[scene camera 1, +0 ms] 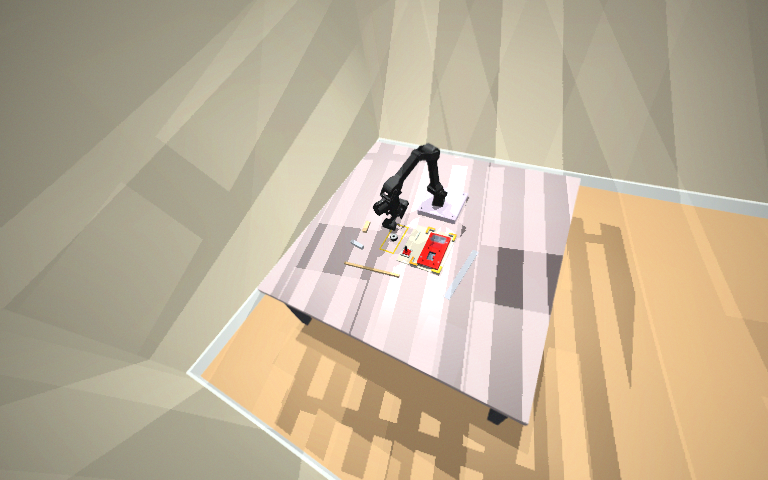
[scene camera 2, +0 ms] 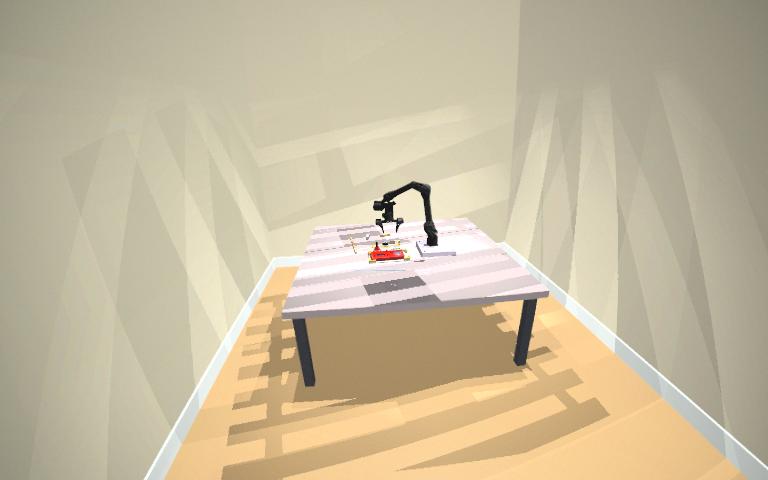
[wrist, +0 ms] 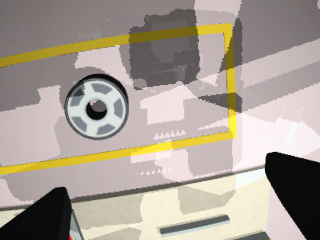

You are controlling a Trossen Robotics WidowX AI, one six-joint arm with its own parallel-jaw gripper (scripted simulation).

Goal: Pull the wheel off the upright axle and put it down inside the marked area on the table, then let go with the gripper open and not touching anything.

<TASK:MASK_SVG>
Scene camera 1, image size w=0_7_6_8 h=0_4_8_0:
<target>red block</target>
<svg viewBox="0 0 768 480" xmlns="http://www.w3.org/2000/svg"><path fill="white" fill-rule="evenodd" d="M431 232L417 260L417 264L438 271L451 238Z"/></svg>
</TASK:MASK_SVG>
